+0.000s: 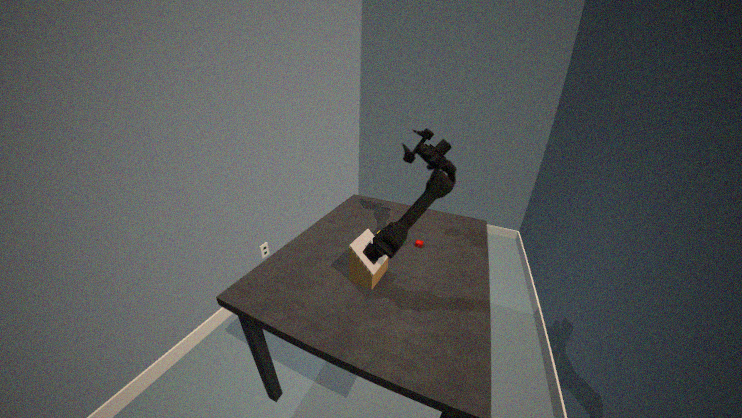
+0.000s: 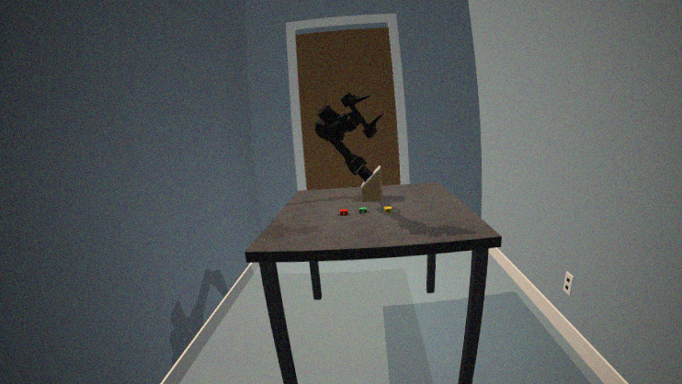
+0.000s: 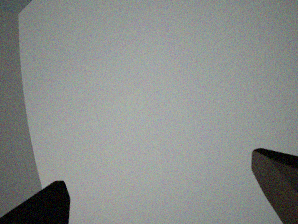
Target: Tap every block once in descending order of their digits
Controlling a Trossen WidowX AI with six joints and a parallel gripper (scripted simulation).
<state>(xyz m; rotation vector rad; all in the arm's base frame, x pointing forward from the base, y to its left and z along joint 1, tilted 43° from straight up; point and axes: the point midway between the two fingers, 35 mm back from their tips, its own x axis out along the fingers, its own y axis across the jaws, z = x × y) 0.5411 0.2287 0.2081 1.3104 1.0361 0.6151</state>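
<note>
Now: the yellow block 230 mm behind my gripper tip, 30 mm to the left of it and 460 mm below it. Also, from my gripper tip: red block (230 mm behind, 170 mm to the right, 460 mm below); then green block (250 mm behind, 90 mm to the right, 460 mm below).
</note>
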